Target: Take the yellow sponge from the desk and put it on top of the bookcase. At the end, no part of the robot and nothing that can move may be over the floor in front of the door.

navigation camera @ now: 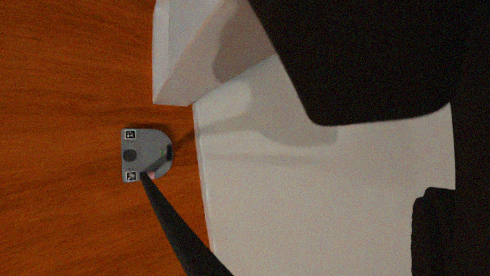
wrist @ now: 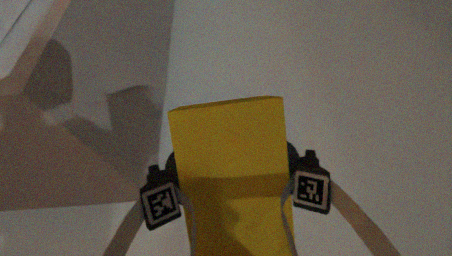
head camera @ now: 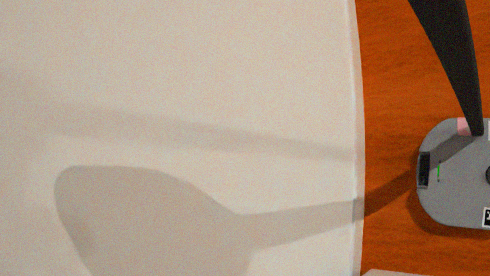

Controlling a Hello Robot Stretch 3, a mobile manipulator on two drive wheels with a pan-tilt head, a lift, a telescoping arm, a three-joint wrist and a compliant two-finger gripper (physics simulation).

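Seen in the pictures: gripper, fingertip midpoint: [wrist: 231, 162]; robot's base, link origin: [navigation camera: 130, 154].
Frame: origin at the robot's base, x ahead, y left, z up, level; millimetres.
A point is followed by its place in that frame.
Note:
The yellow sponge [wrist: 232, 145] @[x -157, y -326, z 1207 mm] is held upright in the wrist view between the two fingertips of my gripper [wrist: 231, 162] @[x -211, y -343, z 1204 mm], which touch its sides. The gripper is shut on it. The sponge's lower end runs out of the frame. What looks like the bookcase, a pale box [navigation camera: 200, 70] @[x -252, y -387, z 670 mm], stands at the top of the navigation view against the pale wall, partly hidden by a black robot part. I cannot tell how far the sponge is from it. The desk and the door cannot be made out.
My grey base [head camera: 457, 175] @[x -125, y -10, z 160 mm] [navigation camera: 147, 155] @[x -97, y 8, z 160 mm] stands on the orange-brown wooden floor [head camera: 395, 100] @[x -394, y 257, z 0 mm] [navigation camera: 75, 75] @[x 312, y -515, z 0 mm], with the black mast [head camera: 452, 50] @[x -67, y 116, z 953 mm] [navigation camera: 175, 230] @[x -58, y 116, z 951 mm] rising from it. The pale wall [head camera: 200, 60] @[x -538, y 185, z 844 mm] [navigation camera: 275, 215] @[x -548, y 315, z 829 mm] is beside it, with robot shadows on it. Large black robot parts [navigation camera: 360, 60] cover the navigation view's right side.

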